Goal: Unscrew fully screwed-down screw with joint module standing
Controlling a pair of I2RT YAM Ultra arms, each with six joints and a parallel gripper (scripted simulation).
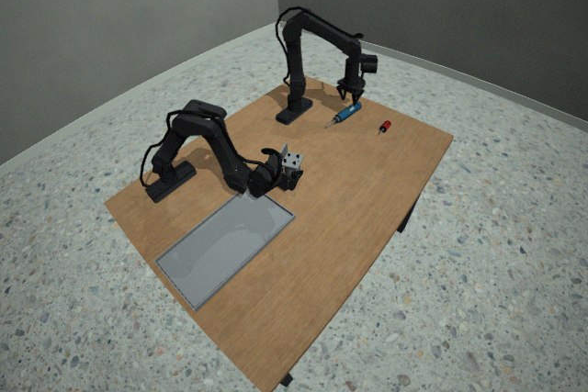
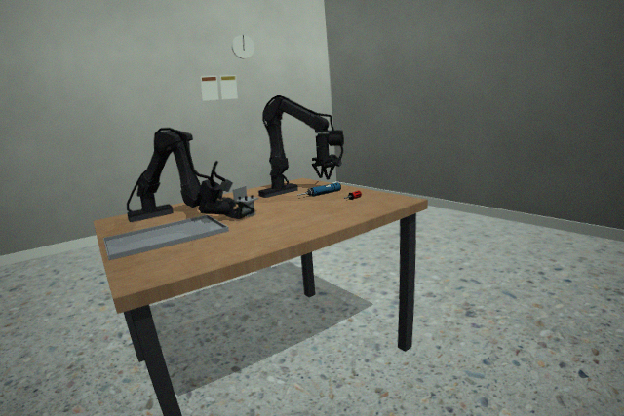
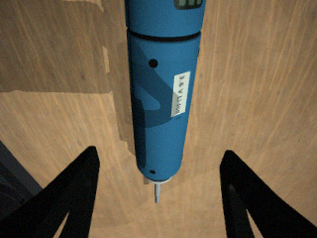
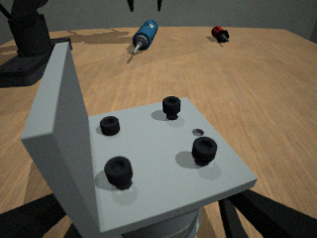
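Now: the joint module right at my right hand. From my right hand the other things lie so: grey L-shaped bracket 50 mm above; flat grey tray 350 mm to the right, 70 mm ahead, 20 mm below; screw 40 mm above, 20 mm behind, 10 mm to the left.
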